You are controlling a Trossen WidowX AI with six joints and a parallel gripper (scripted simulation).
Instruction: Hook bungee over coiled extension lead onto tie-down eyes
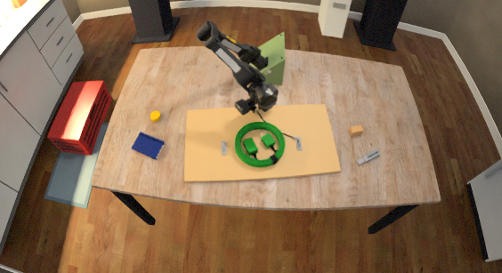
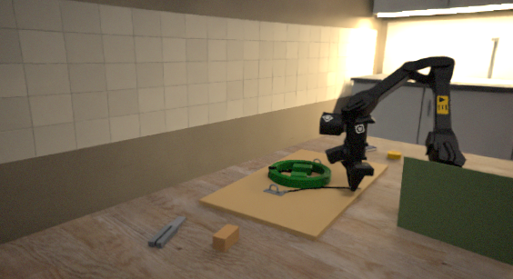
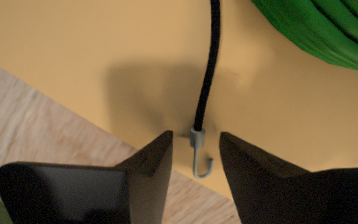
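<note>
Now: the coiled extension lead 17 cm ahead of my hand, 2 cm to the left of it and 2 cm below it. Also, from my hand: grey clamp: 49 cm to the left, 20 cm ahead, 4 cm below; then yellow disc: 45 cm to the right, 5 cm ahead, 4 cm below.
</note>
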